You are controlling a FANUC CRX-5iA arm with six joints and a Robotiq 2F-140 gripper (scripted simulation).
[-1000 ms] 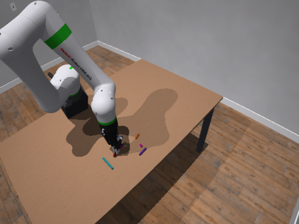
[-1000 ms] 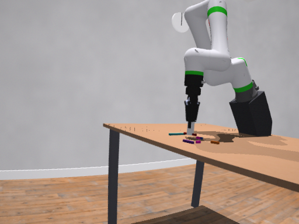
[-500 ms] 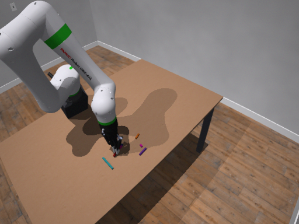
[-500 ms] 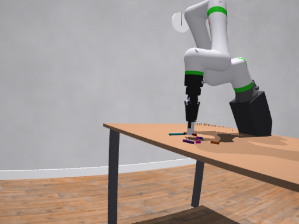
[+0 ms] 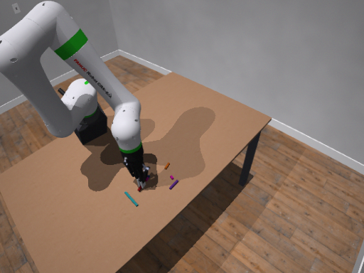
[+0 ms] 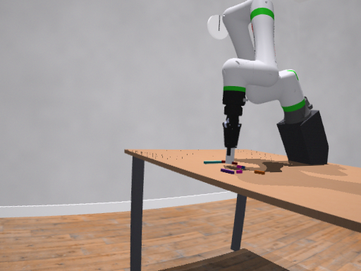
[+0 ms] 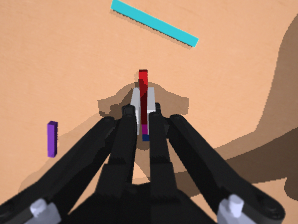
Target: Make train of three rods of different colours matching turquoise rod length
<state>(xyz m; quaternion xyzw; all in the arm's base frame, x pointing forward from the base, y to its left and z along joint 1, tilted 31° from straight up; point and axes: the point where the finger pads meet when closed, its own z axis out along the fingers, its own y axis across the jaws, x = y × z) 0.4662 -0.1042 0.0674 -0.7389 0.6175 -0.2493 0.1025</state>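
Now: hand 1 cm past the blue rod, 6 cm to the right of it and 4 cm above it. The rest, counted from my hand: purple rod: 13 cm ahead, 8 cm to the left, 4 cm below; red rod: 3 cm below; turquoise rod: 9 cm to the right, 4 cm below.
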